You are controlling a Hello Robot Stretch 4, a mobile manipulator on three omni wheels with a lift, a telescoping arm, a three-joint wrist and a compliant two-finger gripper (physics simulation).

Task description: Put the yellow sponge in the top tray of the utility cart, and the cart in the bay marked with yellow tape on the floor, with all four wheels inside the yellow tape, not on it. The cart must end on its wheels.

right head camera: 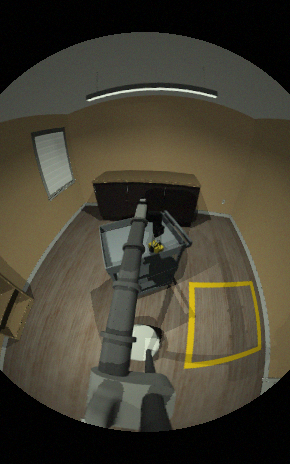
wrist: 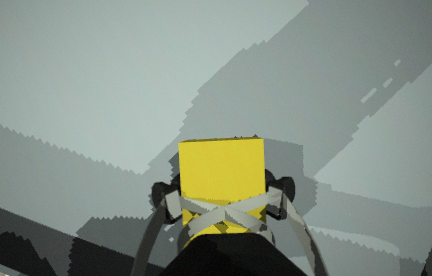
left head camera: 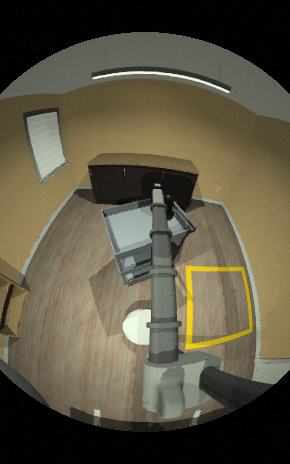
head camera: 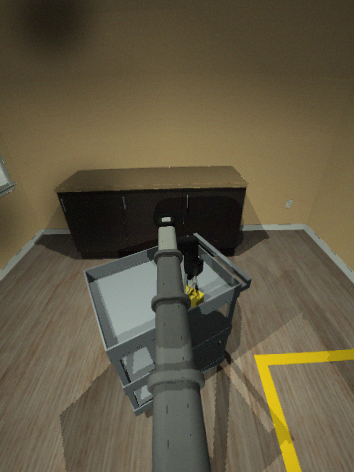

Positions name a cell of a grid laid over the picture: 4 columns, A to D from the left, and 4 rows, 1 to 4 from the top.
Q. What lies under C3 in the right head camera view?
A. A yellow tape bay.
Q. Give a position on a window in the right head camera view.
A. A2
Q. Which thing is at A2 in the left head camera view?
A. A window.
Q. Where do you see a yellow tape bay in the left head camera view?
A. At C3
